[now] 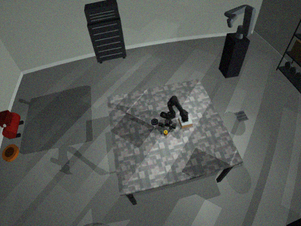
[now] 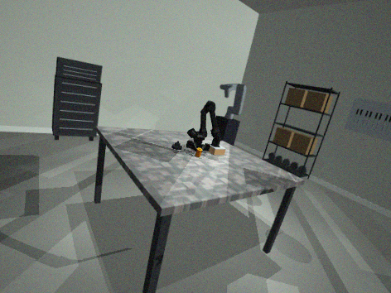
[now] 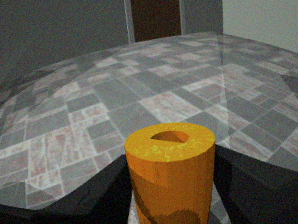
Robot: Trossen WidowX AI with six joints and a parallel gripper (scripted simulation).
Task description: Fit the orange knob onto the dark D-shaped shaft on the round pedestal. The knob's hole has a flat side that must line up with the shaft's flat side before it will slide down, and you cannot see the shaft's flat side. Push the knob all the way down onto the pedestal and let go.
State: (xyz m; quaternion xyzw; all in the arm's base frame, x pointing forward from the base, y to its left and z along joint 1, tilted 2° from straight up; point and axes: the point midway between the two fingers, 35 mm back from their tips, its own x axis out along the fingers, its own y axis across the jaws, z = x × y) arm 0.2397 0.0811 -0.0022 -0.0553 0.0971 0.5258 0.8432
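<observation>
Right now my gripper tip is 20 cm to the left of the pedestal, 8 cm short of it and 2 cm above it. Also, from my gripper tip: orange knob (1 cm to the right, 1 cm below, 1 cm behind).
</observation>
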